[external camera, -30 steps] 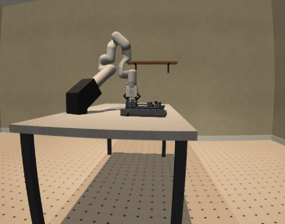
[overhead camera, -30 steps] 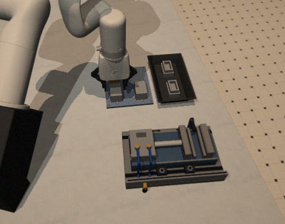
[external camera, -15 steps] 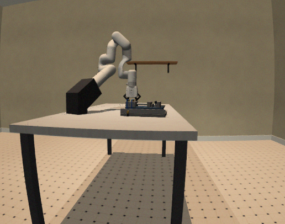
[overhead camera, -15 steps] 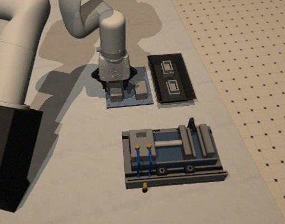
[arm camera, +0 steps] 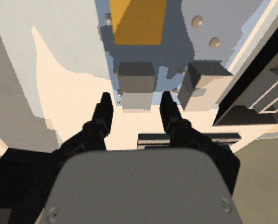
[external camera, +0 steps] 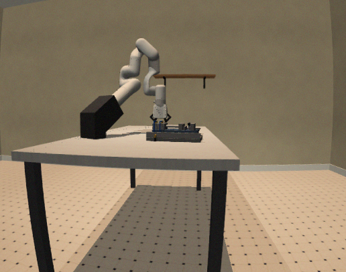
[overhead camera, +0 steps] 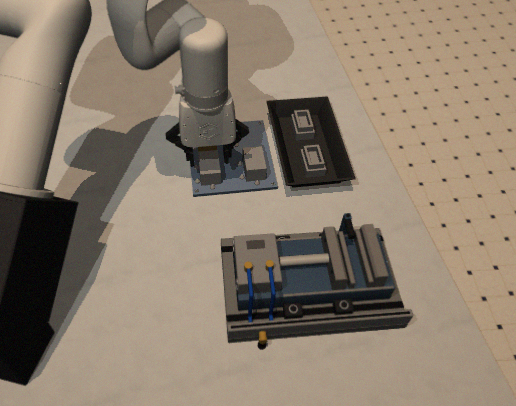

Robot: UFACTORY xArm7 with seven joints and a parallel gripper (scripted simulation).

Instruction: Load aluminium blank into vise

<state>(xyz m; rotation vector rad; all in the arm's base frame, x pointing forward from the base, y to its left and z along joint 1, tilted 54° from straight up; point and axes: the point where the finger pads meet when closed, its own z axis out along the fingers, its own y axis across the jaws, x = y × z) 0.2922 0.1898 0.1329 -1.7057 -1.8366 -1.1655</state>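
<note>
Right now the brass blank is 90 mm to the left of my hand, 40 mm below it and 20 mm behind it. Also, from my hand: hosed end block: 240 mm to the right, 110 mm ahead, 10 mm above.
</note>
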